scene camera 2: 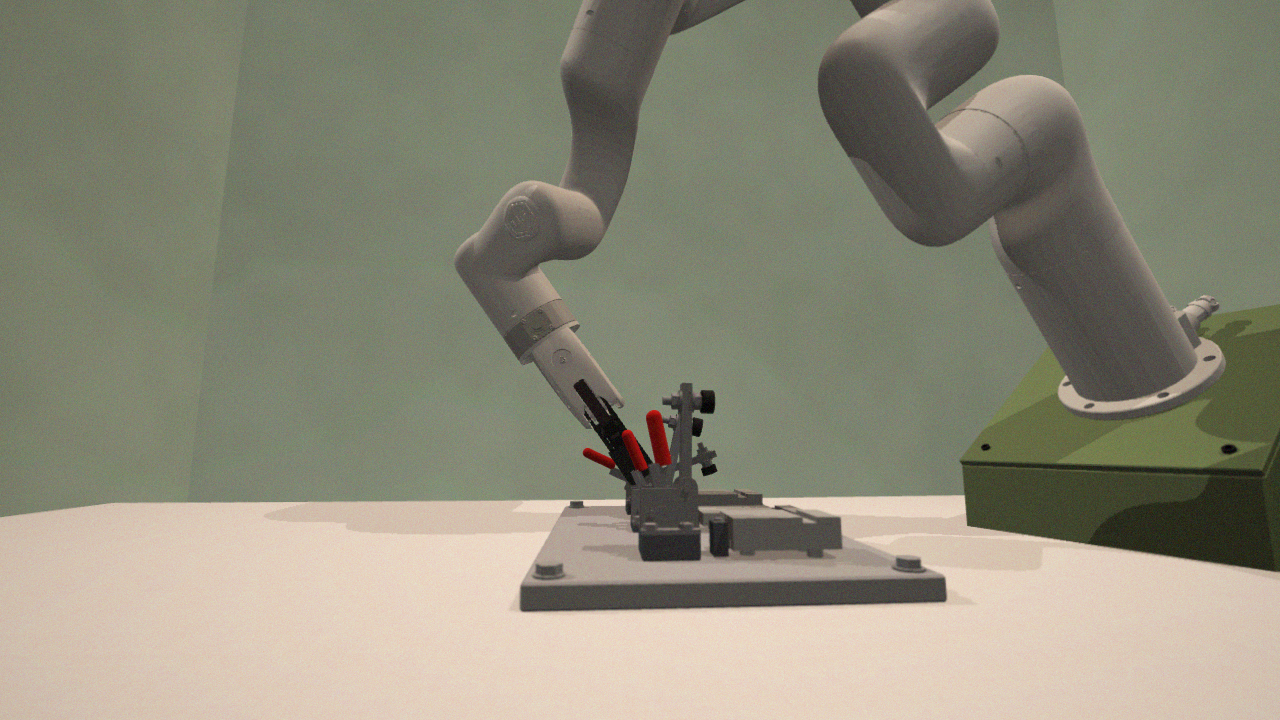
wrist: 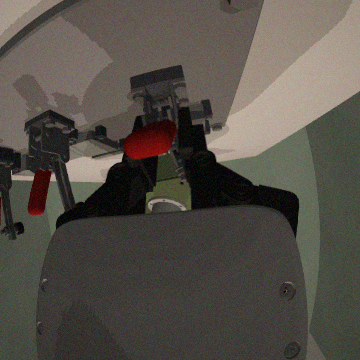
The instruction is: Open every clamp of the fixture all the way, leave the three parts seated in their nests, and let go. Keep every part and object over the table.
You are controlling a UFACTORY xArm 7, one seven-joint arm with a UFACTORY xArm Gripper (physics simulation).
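Frame: origin at the arm's base, x ahead, y left, z up, level; millimetres.
Seen in the pictures: gripper, between the fingertips: [wrist: 167, 127]; arm's base, origin of its link: [scene camera 2: 1137, 380] [wrist: 167, 206].
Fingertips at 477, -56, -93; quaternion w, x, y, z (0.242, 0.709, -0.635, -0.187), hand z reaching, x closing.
Pixels of each thing's middle, then the offset from my fingertips to it, as dx, dy, dz. "spot": a spot on its surface instead. Level surfaces: height alone.
- grey fixture plate, middle of its body: [scene camera 2: 689, 537] [wrist: 68, 122] -43, +106, -45
- middle handle, a spot on its surface: [scene camera 2: 634, 450] spot: +3, +120, +28
- far handle, middle of its body: [wrist: 160, 130] [scene camera 2: 616, 465] +27, +3, +10
- middle clamp, a spot on its surface: [wrist: 47, 137] spot: +0, +101, -16
- white table, height of its surface: dz -53
A grey fixture plate [scene camera 2: 733, 592] [wrist: 165, 35] carries three clamps with red handles. In the scene view, the near handle [scene camera 2: 657, 438] and middle handle [scene camera 2: 634, 450] stand steeply, with their clamp arms upright. The far handle [scene camera 2: 597, 457] [wrist: 150, 140] leans outward; its clamp arm [scene camera 2: 705, 454] is raised at a slant, lower than the others. My gripper [scene camera 2: 638, 474] [wrist: 167, 127] is shut on the far clamp's handle, one black finger at each side. The middle handle [wrist: 39, 192] is also in the wrist view. Grey blocks [scene camera 2: 783, 530] sit at the nests; part seating is hard to tell.
The middle clamp [wrist: 47, 137] stands left of the fingers in the wrist view, with another clamp at the left edge. Bolt heads [scene camera 2: 548, 569] [scene camera 2: 907, 563] rise at the plate corners. The white table [scene camera 2: 268, 626] surrounds the plate; the green pedestal [scene camera 2: 1109, 501] stands at right.
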